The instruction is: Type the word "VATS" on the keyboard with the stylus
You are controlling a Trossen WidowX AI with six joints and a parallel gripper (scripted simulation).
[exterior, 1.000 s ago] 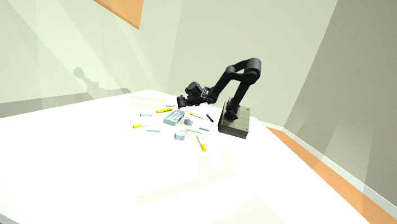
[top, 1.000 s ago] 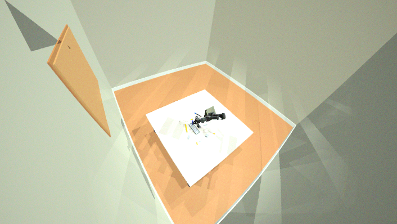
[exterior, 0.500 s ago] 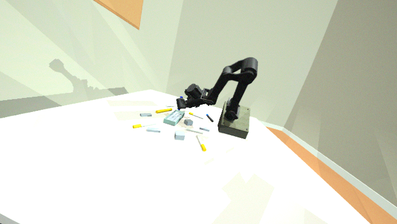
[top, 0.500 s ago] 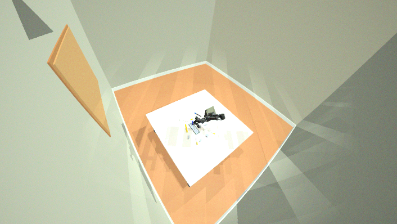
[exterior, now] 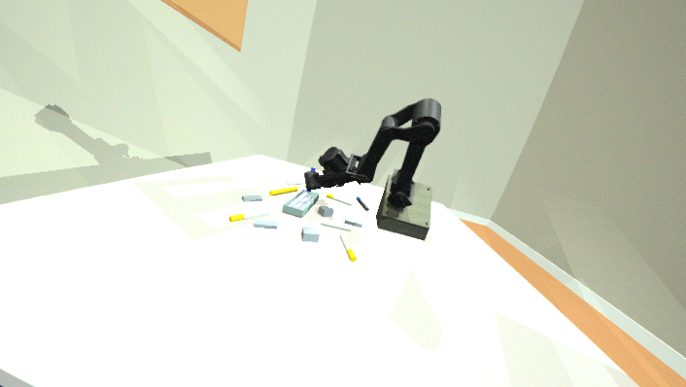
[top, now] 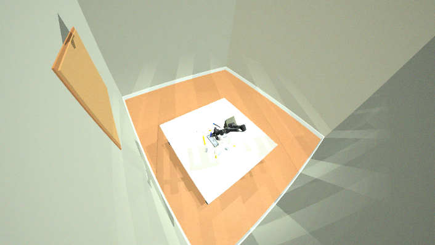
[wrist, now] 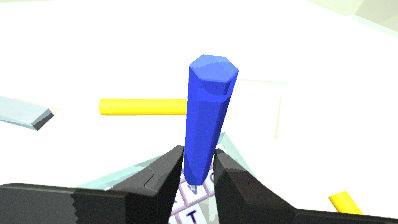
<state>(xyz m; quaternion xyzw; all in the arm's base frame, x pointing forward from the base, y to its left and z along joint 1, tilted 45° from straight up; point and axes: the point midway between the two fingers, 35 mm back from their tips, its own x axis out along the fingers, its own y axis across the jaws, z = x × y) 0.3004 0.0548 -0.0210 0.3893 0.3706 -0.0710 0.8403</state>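
My gripper tip is now 10 mm past the keyboard, 50 mm to the right of it and 60 mm above it. Round my gripper tip: blue stylus 20 mm below; yellow bar 100 mm ahead, 60 mm below; dark pen 190 mm behind, 190 mm to the right, 60 mm below.
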